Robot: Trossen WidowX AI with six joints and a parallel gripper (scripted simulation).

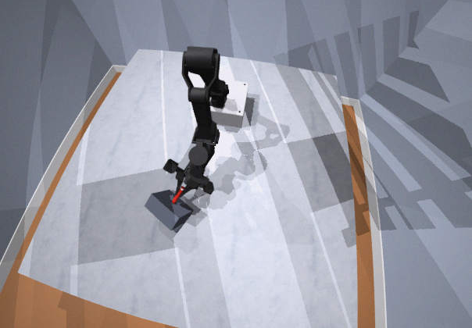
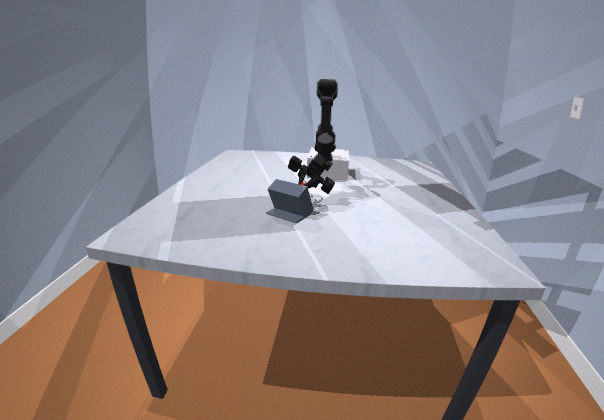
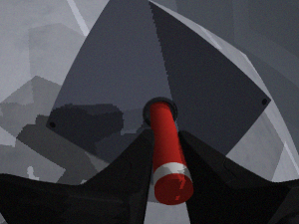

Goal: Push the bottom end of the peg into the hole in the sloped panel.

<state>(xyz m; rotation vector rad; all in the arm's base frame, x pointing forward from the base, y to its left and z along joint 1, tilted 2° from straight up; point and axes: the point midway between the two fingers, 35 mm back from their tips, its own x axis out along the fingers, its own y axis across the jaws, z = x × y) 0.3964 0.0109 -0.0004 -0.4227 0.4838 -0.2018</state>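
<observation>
My gripper tip is now 50 mm short of the sloped panel, 20 mm to the left of it and 20 mm above it. The rest, counted from my gripper tip: red peg: 10 mm behind, 10 mm above.
</observation>
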